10 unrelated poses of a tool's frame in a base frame.
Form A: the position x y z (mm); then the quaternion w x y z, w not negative.
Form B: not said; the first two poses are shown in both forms.
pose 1, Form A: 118.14, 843.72, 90.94, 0.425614, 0.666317, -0.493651, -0.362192
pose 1, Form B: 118.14, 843.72, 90.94, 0.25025, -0.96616, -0.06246, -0.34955, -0.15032, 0.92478
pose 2, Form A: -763.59, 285.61, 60.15, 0.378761, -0.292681, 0.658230, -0.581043
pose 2, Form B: -763.59, 285.61, 60.15, -0.54176, -0.82546, -0.15850, 0.05485, 0.15345, -0.98663
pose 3, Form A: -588.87, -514.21, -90.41, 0.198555, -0.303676, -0.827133, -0.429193
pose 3, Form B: -588.87, -514.21, -90.41, -0.73671, 0.33192, 0.58913, 0.67280, 0.44715, 0.58941
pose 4, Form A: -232.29, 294.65, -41.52, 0.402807, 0.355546, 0.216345, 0.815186
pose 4, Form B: -232.29, 294.65, -41.52, -0.42267, 0.81057, 0.40538, -0.50288, -0.58188, 0.63916
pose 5, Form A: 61.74, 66.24, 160.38, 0.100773, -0.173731, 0.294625, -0.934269
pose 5, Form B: 61.74, 66.24, 160.38, -0.91932, -0.29067, 0.26524, 0.08593, -0.80608, -0.58553
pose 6, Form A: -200.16, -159.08, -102.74, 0.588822, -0.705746, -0.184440, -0.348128
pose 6, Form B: -200.16, -159.08, -102.74, 0.68958, -0.14964, 0.70858, 0.67031, -0.23854, -0.70270
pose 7, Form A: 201.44, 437.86, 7.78, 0.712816, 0.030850, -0.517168, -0.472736
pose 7, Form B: 201.44, 437.86, 7.78, 0.01812, -0.70586, 0.70812, 0.64204, 0.55114, 0.53295
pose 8, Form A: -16.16, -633.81, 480.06, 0.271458, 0.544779, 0.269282, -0.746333
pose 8, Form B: -16.16, -633.81, 480.06, -0.25905, -0.11180, -0.95937, 0.69859, -0.70760, -0.10618
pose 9, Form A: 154.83, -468.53, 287.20, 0.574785, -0.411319, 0.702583, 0.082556
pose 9, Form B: 154.83, -468.53, 287.20, -0.00088, -0.48307, -0.87558, -0.67288, 0.64800, -0.35684
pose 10, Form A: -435.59, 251.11, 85.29, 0.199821, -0.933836, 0.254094, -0.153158
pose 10, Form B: -435.59, 251.11, 85.29, 0.82396, -0.53577, 0.18450, -0.41336, -0.79102, -0.45103
